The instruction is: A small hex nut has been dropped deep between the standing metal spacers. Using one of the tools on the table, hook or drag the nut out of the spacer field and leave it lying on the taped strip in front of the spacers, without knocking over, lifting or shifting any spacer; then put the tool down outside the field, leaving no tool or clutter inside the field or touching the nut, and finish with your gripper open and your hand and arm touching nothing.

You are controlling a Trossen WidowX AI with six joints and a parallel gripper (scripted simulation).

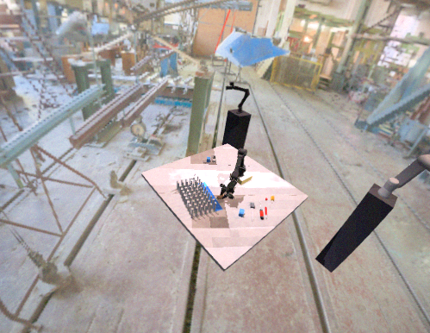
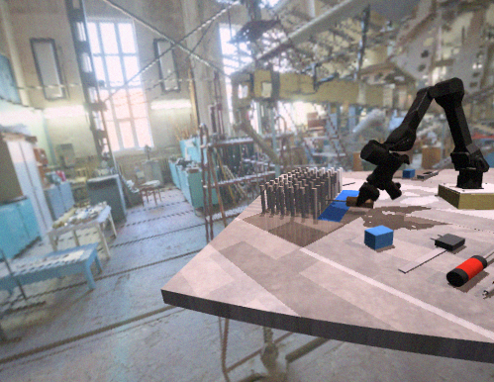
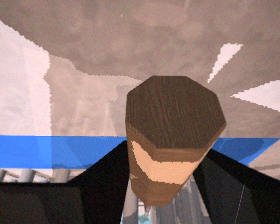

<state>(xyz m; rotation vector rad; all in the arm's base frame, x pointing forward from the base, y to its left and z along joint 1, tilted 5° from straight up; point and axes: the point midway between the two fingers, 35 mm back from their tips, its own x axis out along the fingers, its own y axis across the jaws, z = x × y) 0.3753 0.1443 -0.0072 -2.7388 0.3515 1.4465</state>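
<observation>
My gripper tip is 10 cm to the left of the blue taped strip, 6 cm short of it and 3 cm above it.
</observation>
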